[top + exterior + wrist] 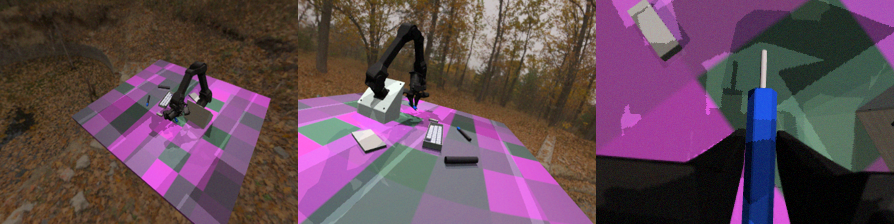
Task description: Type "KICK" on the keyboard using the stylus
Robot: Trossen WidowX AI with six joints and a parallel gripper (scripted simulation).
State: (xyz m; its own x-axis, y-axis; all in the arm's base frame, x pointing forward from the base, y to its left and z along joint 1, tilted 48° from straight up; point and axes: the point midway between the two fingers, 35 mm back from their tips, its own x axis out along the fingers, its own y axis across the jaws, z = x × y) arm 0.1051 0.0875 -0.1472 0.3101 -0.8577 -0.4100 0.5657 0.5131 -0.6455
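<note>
The grey block lies 130 mm ahead of my gripper tip, 50 mm below it and 30 mm to the left of it. From my gripper tip the other things lie so: flat tile: 360 mm to the right, 50 mm below, 20 mm ahead; blue stylus: 10 mm to the right, 10 mm ahead; blue pen: 300 mm ahead, 50 mm below, 10 mm to the right.
</note>
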